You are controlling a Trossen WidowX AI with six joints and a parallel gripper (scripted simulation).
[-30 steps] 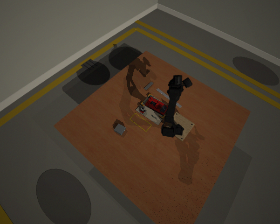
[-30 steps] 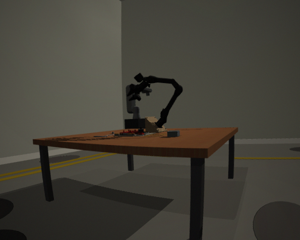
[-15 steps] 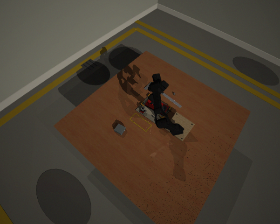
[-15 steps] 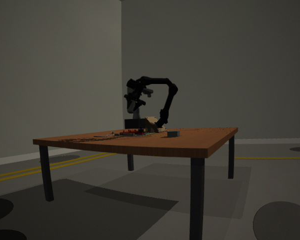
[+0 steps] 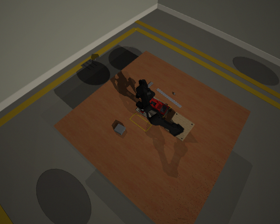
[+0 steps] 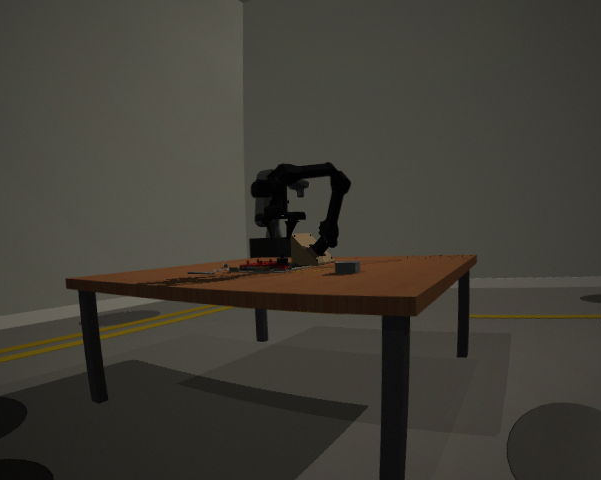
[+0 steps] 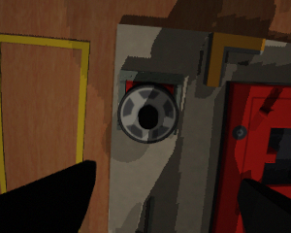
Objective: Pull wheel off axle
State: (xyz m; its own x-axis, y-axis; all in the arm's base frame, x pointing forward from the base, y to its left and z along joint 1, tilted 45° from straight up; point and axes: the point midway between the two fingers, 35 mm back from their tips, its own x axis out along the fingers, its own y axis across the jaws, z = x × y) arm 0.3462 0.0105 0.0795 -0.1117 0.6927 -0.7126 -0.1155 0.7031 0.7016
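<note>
Right now my gripper tip is 10 mm short of the wheel, 10 mm to the right of it and 70 mm above it.
</note>
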